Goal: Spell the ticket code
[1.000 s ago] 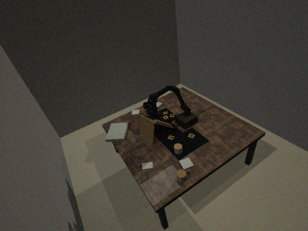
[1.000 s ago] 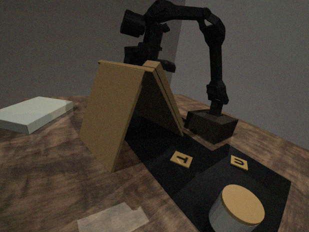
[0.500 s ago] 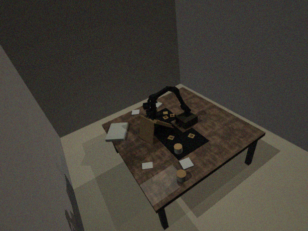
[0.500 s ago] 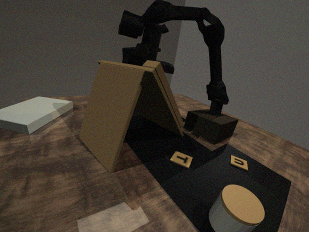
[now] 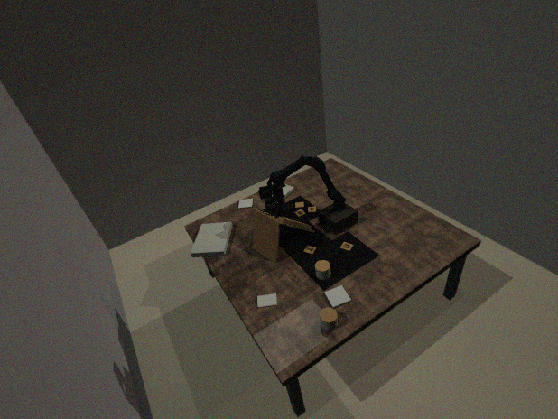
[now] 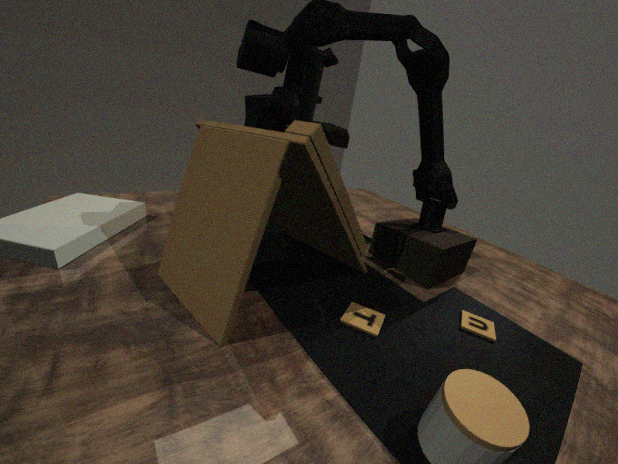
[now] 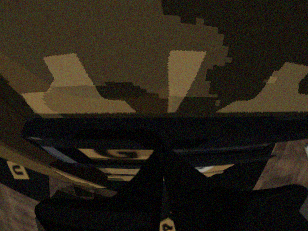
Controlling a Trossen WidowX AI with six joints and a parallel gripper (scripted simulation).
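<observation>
The tan tile marked g lies 30 mm to the left of my gripper tip and 10 mm behind it. Also, from my gripper tip: white ticket: 80 mm below, 60 mm behind, 50 mm to the right; then tile marked t: 190 mm to the left, 170 mm below, 50 mm behind; then black mat: 170 mm below, 170 mm behind, 100 mm to the left.
</observation>
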